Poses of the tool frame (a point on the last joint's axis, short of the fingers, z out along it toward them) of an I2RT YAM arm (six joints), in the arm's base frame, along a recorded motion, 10 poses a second.
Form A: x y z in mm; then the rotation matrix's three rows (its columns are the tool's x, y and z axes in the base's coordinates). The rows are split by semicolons.
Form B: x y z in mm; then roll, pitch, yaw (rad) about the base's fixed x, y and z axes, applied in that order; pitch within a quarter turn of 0, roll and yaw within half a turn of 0. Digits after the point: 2 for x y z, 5 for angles.
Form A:
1: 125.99 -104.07 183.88; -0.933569 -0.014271 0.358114; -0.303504 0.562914 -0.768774; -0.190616 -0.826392 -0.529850
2: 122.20 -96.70 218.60; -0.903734 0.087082 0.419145; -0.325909 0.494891 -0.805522; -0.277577 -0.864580 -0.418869
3: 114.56 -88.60 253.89; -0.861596 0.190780 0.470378; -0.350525 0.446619 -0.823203; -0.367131 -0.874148 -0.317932
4: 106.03 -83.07 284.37; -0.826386 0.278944 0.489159; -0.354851 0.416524 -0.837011; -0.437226 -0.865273 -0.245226
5: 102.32 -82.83 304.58; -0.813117 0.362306 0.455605; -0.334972 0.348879 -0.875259; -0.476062 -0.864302 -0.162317
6: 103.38 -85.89 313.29; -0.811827 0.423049 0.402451; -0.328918 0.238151 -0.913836; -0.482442 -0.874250 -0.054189
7: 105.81 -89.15 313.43; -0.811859 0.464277 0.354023; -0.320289 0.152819 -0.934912; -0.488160 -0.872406 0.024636
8: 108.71 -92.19 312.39; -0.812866 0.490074 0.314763; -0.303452 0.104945 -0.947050; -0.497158 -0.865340 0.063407
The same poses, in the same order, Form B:
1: 125.99 -104.07 183.88 -2.14093 0.19179 -2.82727
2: 122.20 -96.70 218.60 -2.02195 0.28127 -2.79548
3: 114.56 -88.60 253.89 -1.91963 0.37592 -2.75521
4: 106.03 -83.07 284.37 -1.84696 0.45251 -2.73600
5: 102.32 -82.83 304.58 -1.75644 0.49617 -2.75082
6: 103.38 -85.89 313.29 -1.63270 0.50344 -2.75665
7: 105.81 -89.15 313.43 -1.54257 0.50998 -2.76582
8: 108.71 -92.19 312.39 -1.49765 0.52032 -2.78430
